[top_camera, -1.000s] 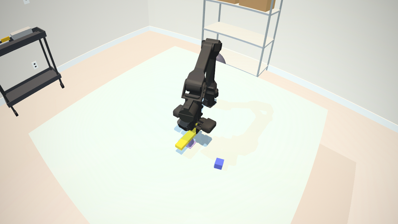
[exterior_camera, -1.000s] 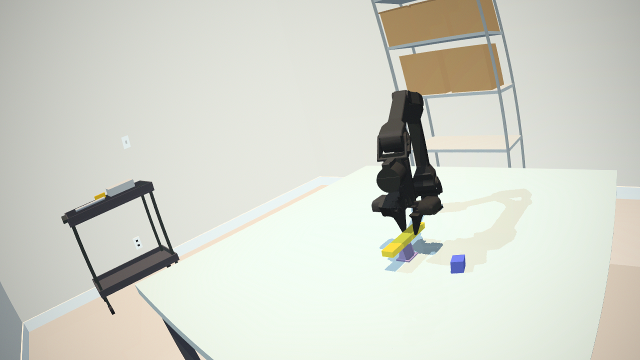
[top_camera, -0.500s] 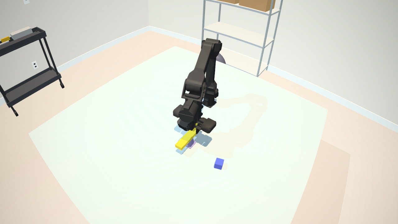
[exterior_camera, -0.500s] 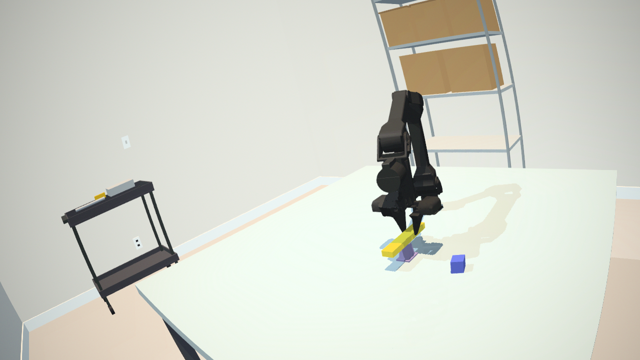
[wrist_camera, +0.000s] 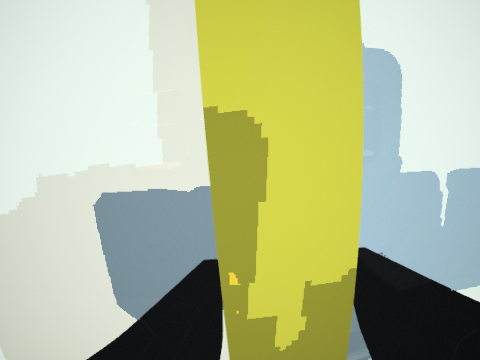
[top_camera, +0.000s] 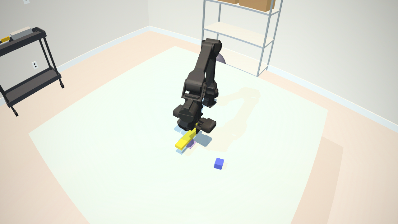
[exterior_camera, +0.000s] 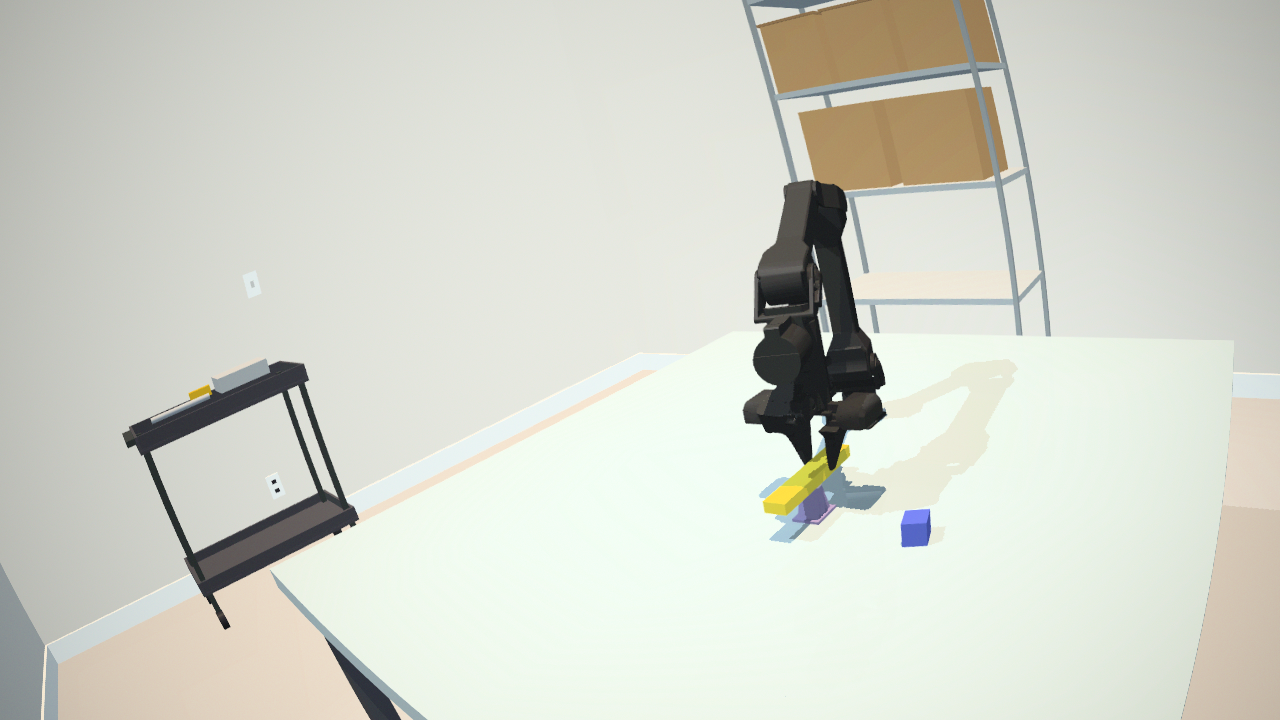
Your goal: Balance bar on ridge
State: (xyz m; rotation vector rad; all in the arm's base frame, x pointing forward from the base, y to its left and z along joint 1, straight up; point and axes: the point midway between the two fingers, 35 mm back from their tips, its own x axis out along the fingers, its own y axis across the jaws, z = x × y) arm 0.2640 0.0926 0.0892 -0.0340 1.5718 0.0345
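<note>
Right now my gripper tip is 3 cm short of the yellow bar. Round my gripper tip: blue cube: 5 cm ahead, 17 cm to the left, 4 cm below.
</note>
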